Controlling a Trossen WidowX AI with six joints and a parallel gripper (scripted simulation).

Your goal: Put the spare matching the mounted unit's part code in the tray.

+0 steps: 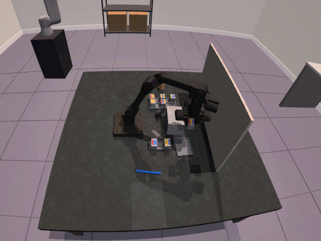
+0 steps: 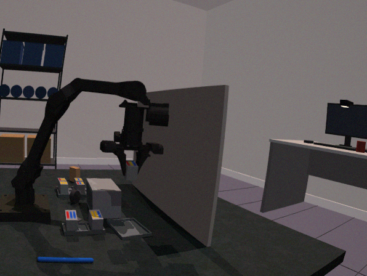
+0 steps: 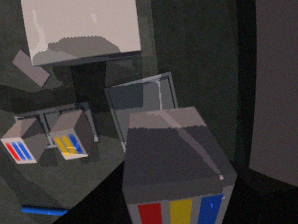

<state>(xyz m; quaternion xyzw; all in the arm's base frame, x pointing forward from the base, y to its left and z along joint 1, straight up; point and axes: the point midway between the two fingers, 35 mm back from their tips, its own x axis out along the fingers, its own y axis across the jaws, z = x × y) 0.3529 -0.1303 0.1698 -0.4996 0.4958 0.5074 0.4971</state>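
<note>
Right now my gripper tip is 160 mm above the grey tray, 30 mm to the left of it and 10 mm past it. The rest, counted from my gripper tip: white mounted unit (150 mm to the left, 120 mm below, 60 mm behind); then dark disc (220 mm to the left, 160 mm behind, 140 mm below); then tall panel (170 mm ahead, 150 mm to the left, 60 mm above).
</note>
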